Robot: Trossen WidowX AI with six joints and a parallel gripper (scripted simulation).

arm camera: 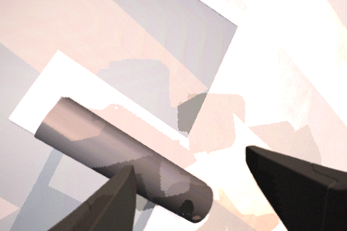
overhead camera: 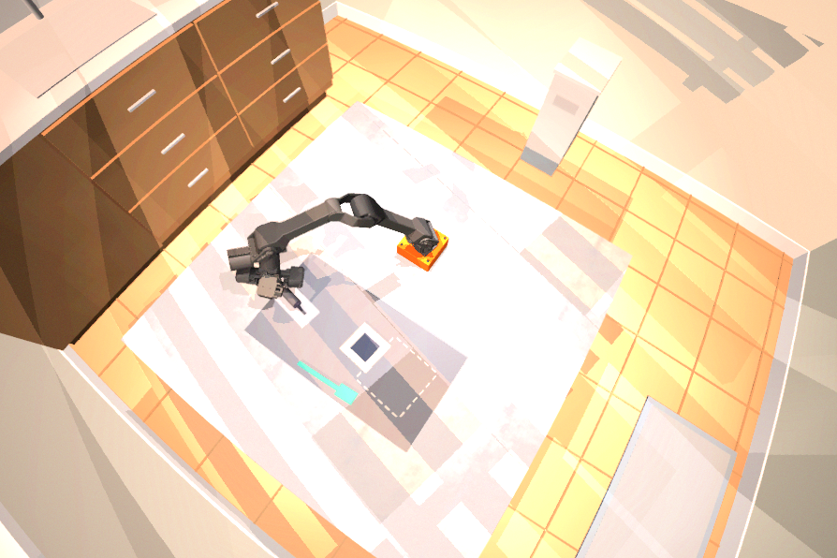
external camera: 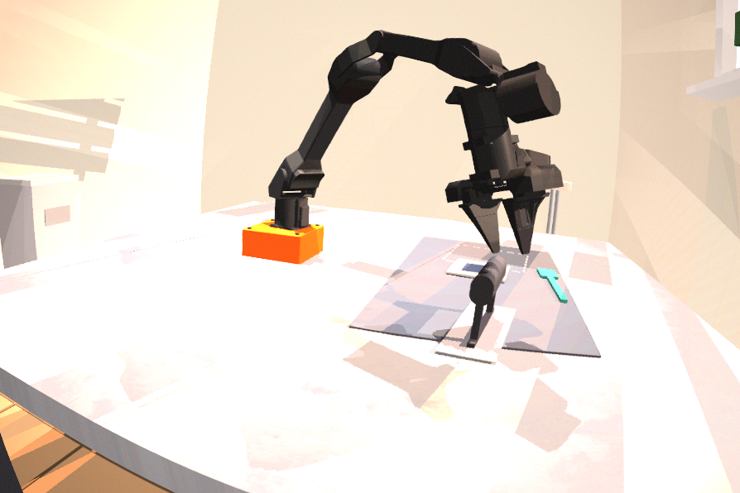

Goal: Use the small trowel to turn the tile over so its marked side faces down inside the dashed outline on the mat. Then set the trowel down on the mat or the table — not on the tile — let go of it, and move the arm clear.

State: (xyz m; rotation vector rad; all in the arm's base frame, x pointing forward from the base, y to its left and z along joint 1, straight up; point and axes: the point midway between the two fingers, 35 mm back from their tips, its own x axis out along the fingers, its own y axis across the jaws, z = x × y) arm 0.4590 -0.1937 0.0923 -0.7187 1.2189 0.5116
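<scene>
Right now the grey trowel is 7 cm below my gripper tip, 4 cm to the left of it and 3 cm behind it. Also, from my gripper tip: teal trowel (32 cm to the left, 11 cm below, 6 cm ahead); then white tile (30 cm to the left, 11 cm below, 10 cm behind); then grey mat (27 cm to the left, 13 cm below, 8 cm behind).
</scene>
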